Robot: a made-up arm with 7 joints. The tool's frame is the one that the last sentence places.
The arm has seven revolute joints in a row. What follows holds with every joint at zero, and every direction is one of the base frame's.
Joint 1 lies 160 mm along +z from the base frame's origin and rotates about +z.
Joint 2 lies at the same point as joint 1 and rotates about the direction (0, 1, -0.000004).
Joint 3 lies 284 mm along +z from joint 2 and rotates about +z.
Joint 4 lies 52 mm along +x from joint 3 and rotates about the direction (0, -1, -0.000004).
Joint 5 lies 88 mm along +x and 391 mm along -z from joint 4 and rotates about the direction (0, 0.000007, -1).
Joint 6 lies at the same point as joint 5 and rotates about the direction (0, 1, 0.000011).
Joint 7 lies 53 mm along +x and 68 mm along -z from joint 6 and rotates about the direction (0, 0.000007, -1).
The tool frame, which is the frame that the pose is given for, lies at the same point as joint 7; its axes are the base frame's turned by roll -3.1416, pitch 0 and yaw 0 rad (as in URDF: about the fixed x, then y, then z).
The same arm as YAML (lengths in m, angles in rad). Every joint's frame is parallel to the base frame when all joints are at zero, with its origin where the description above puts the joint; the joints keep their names.
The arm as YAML. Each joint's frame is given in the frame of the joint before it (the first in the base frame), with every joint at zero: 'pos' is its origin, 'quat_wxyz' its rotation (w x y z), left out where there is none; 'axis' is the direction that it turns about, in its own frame. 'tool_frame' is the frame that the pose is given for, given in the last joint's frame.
length_unit: m
angle_unit: rad
joints:
  - joint: joint 1
    pos: [0.0, 0.0, 0.16]
    axis: [0.0, 0.0, 1.0]
  - joint: joint 2
    pos: [0.0, 0.0, 0.0]
    axis: [0.0, 1.0, 0.0]
  - joint: joint 3
    pos: [0.0, 0.0, 0.284]
    axis: [0.0, 0.0, 1.0]
  - joint: joint 4
    pos: [0.052, 0.0, 0.0]
    axis: [0.0, -1.0, 0.0]
  - joint: joint 5
    pos: [0.088, 0.0, -0.391]
    axis: [0.0, 0.0, -1.0]
  - joint: joint 6
    pos: [0.0, 0.0, 0.0]
    axis: [0.0, 1.0, 0.0]
  - joint: joint 7
    pos: [0.053, 0.0, -0.068]
    axis: [0.0, 0.0, -1.0]
tool_frame:
  pos: [0.0, 0.0, 0.0]
  quat_wxyz: [0.000004, 1.0, 0.0, 0.0]

